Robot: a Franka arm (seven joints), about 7 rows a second.
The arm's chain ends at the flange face. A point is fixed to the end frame.
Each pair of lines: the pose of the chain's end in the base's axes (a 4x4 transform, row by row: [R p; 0 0 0 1], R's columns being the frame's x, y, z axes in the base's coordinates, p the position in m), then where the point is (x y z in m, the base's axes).
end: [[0.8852 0.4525 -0.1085 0.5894], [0.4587 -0.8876 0.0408 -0.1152], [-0.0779 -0.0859 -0.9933 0.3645], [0 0 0 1]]
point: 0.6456 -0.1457 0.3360
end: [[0.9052 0.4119 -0.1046 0.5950], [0.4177 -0.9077 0.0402 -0.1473], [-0.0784 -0.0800 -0.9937 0.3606], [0 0 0 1]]
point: 0.6499 -0.1805 0.3324
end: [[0.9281 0.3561 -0.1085 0.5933], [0.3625 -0.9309 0.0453 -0.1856], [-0.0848 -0.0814 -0.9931 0.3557], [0 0 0 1]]
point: 0.6459 -0.2221 0.3271
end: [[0.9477 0.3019 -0.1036 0.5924], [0.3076 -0.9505 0.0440 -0.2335], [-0.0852 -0.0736 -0.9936 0.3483], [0 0 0 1]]
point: 0.6428 -0.2732 0.3201
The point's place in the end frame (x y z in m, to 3 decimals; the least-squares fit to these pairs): 0.038 0.055 0.021
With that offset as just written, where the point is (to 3 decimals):
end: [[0.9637 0.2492 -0.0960 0.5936], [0.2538 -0.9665 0.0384 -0.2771], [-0.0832 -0.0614 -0.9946 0.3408], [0 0 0 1]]
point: 0.642 -0.320 0.313
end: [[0.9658 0.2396 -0.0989 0.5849], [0.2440 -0.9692 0.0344 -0.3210], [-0.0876 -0.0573 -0.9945 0.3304], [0 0 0 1]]
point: 0.633 -0.364 0.303
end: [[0.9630 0.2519 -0.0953 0.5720], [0.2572 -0.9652 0.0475 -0.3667], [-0.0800 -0.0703 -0.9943 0.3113], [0 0 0 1]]
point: 0.620 -0.409 0.284
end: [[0.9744 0.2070 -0.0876 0.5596], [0.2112 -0.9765 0.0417 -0.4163], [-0.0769 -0.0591 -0.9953 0.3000], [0 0 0 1]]
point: 0.606 -0.461 0.273
